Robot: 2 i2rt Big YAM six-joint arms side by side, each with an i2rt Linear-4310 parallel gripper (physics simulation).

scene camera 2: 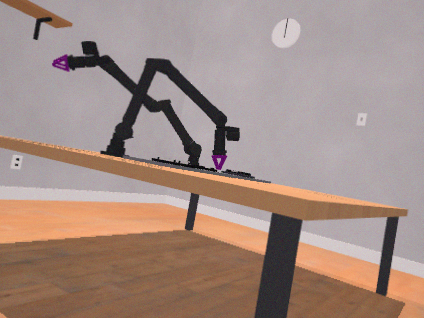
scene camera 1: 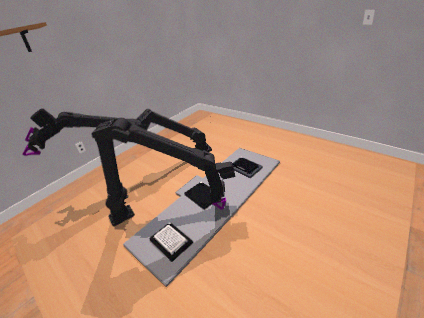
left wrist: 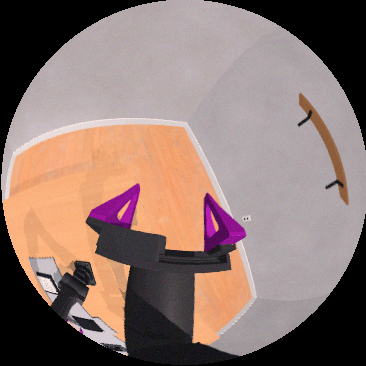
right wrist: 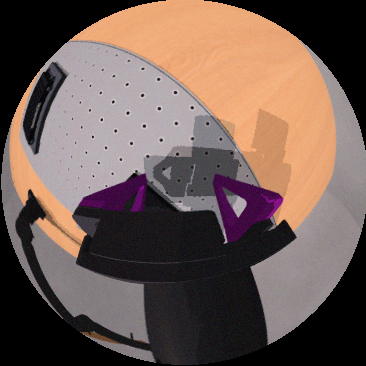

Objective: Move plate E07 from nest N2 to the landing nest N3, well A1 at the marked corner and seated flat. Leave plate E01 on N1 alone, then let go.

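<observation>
A white well plate (scene camera 1: 171,238) (left wrist: 47,283) sits in a black nest at the near end of the grey perforated board (scene camera 1: 140,247) (right wrist: 115,100). A black nest (scene camera 1: 199,195) (left wrist: 87,324) lies mid-board; whether it holds a dark plate is unclear. A third, dark nest (scene camera 1: 247,166) (right wrist: 45,107) lies at the far end, with a dark thing in it. Labels and marked corners are unreadable. My right gripper (scene camera 1: 220,202) (scene camera 2: 219,162) (right wrist: 180,177) is open, pointing down low over the board beside the middle nest. My left gripper (scene camera 1: 31,142) (scene camera 2: 61,63) (left wrist: 172,190) is open, empty and raised far from the board.
The wooden table (scene camera 1: 300,225) (scene camera 2: 300,200) extends around the board. The right arm (scene camera 1: 170,145) reaches across over the board, and the left arm's base stands behind the middle nest. A wall shelf (scene camera 1: 22,29) (scene camera 2: 37,12) (left wrist: 330,145) is at the upper left in the scene views.
</observation>
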